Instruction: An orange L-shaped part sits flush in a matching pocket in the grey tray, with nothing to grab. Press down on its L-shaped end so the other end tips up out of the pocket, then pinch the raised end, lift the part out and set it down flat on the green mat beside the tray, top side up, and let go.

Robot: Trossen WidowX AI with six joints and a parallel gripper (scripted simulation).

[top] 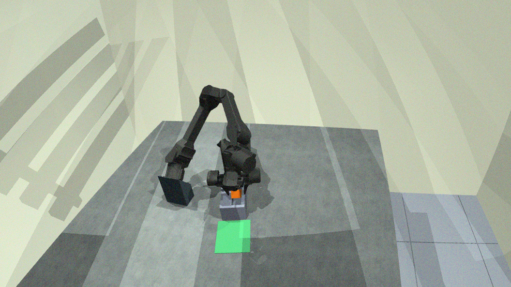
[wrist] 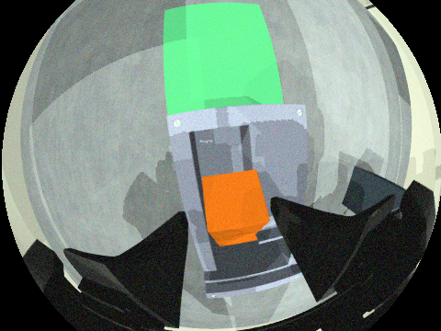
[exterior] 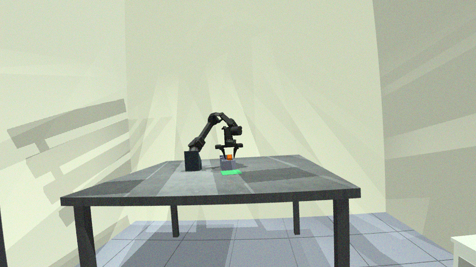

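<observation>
My gripper tip is 14 cm to the left of the green mat, 8 cm above it and 2 cm short of it. From my gripper tip the other things lie so: orange L-shaped part 3 cm to the left, 3 cm below, 3 cm behind.
</observation>
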